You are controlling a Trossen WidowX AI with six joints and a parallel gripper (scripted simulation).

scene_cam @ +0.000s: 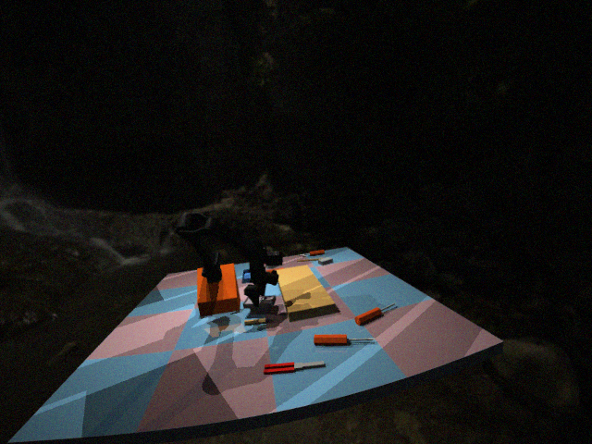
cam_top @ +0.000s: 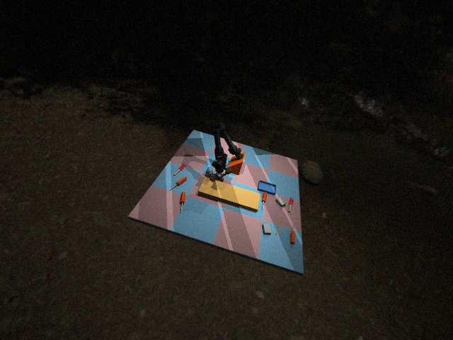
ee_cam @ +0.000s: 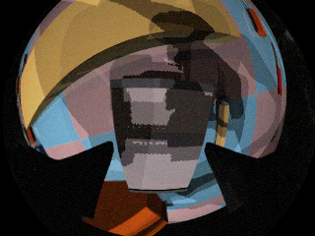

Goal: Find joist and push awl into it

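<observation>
Now: the awl 90 mm to the right of my gripper tip and 40 mm below it. Round my gripper tip: blue tray: 460 mm to the left, 30 mm below, 10 mm behind; stud finder: 30 mm below, 20 mm behind, 10 mm to the left.
</observation>
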